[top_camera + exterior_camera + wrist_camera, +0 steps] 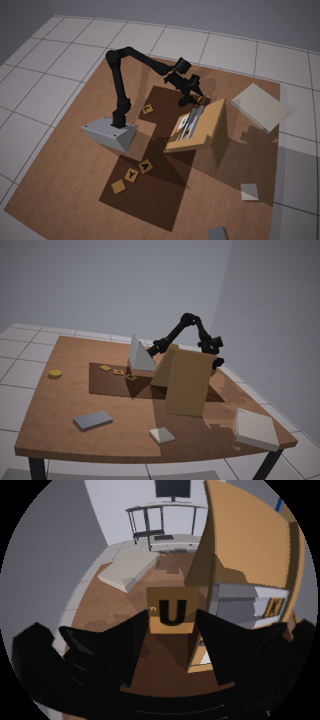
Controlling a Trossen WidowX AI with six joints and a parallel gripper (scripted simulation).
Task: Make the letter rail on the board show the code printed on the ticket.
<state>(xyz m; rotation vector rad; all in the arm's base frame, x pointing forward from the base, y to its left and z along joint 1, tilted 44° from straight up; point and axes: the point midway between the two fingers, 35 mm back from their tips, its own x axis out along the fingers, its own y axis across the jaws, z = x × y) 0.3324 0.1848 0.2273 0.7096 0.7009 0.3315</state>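
My gripper tip is now 50 mm past the white ticket, 110 mm to the left of it and 80 mm above it. The rest, counted from my gripper tip: dark brown mat 150 mm behind, 270 mm to the right, 150 mm below; small white pad 380 mm ahead, 290 mm to the right, 150 mm below; white slab 320 mm ahead, 200 mm to the left, 140 mm below.
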